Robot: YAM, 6 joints.
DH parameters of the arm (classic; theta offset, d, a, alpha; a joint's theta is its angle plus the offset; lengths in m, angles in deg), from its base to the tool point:
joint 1: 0 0.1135 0.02 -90
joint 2: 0 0 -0.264 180
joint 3: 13.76 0 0.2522 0
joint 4: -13.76 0 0.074 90
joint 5: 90 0 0 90
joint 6: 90 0.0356 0 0
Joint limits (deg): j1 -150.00..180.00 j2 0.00..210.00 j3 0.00..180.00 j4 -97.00..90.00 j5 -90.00..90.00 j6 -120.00..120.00
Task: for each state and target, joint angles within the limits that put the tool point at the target. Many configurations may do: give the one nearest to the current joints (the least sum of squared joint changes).
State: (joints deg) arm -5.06 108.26 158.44 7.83 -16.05 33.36
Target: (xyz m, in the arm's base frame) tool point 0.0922 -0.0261 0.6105
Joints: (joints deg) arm -20.38 60.05 111.45 -30.17 -12.40 33.36
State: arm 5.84 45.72 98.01 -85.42 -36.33 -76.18
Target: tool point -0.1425 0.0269 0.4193
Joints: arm -1.98 18.67 97.30 -96.14 -38.10 -76.18
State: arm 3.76 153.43 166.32 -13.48 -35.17 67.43
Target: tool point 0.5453 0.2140 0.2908
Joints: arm 19.22 151.50 157.40 -25.18 -39.31 67.43
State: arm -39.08 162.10 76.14 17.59 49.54 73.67
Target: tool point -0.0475 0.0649 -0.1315
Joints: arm -69.17 207.38 35.97 7.10 36.79 73.67
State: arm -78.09 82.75 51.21 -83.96 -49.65 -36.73
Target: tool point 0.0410 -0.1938 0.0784
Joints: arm -85.49 114.80 44.76 -68.79 -46.06 -36.73
